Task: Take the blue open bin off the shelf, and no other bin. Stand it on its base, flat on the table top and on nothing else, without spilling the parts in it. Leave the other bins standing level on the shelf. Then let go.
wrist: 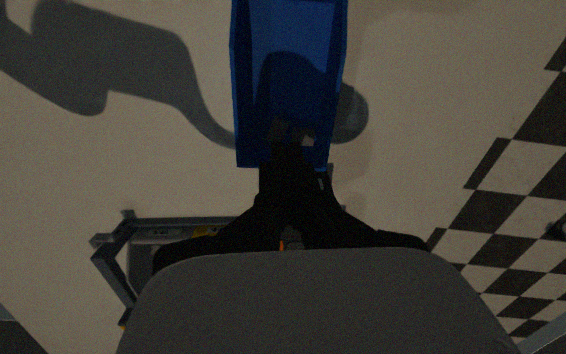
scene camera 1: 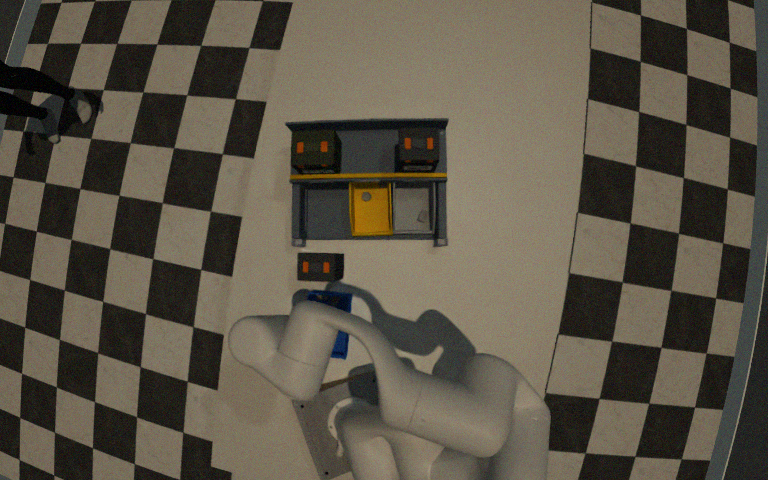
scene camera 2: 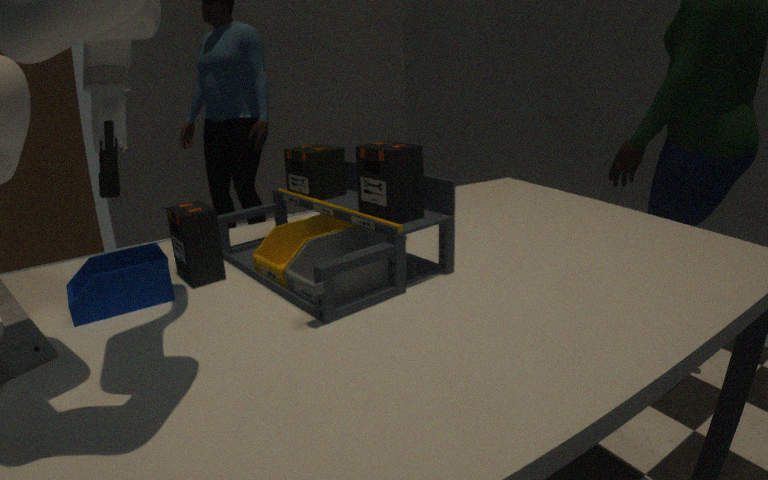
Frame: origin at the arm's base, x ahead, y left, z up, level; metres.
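Seen in the pictures: gripper, fingertip midpoint: [wrist: 282,161] [scene camera 2: 109,197].
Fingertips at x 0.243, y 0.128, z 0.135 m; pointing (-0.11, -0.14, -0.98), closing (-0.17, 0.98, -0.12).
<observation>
Pixels of each thing's top centre, then the offset from my fingertips to it. Level surfaces: height alone.
- blue open bin, middle of its top: [wrist: 285,93] [scene camera 2: 112,261] [scene camera 1: 325,328] dx -0.016, dy -0.003, dz -0.105 m
- table top, its level: dz -0.181 m
- yellow bin, middle of its top: [scene camera 2: 306,227] [scene camera 1: 370,199] dx +0.319, dy -0.021, dz -0.099 m
- dark box, middle of its top: [wrist: 299,248] [scene camera 2: 190,207] [scene camera 1: 315,267] dx +0.129, dy +0.050, dz -0.049 m
The blue open bin [scene camera 1: 341,346] [scene camera 2: 121,291] [wrist: 295,30] stands upright on its base on the table top [scene camera 1: 498,169] [scene camera 2: 509,339], off the shelf. Small parts [wrist: 306,138] lie inside at its back end. My gripper [scene camera 2: 109,194] [wrist: 282,161] is shut with nothing between its fingers and hangs clear above the bin; the arm hides it in scene camera 1. The yellow bin [scene camera 1: 370,217] [scene camera 2: 278,249] and the grey bin [scene camera 1: 412,206] [scene camera 2: 317,266] stand side by side, level, on the lower level of the shelf [scene camera 1: 368,148] [scene camera 2: 447,249] [wrist: 113,279].
A dark box [scene camera 1: 317,274] [scene camera 2: 197,249] with orange clips stands on the table between the blue bin and the shelf. Two more dark boxes, one at the left [scene camera 1: 315,148] [scene camera 2: 314,169] and one at the right [scene camera 1: 417,152] [scene camera 2: 390,181], stand on the upper shelf level.
</observation>
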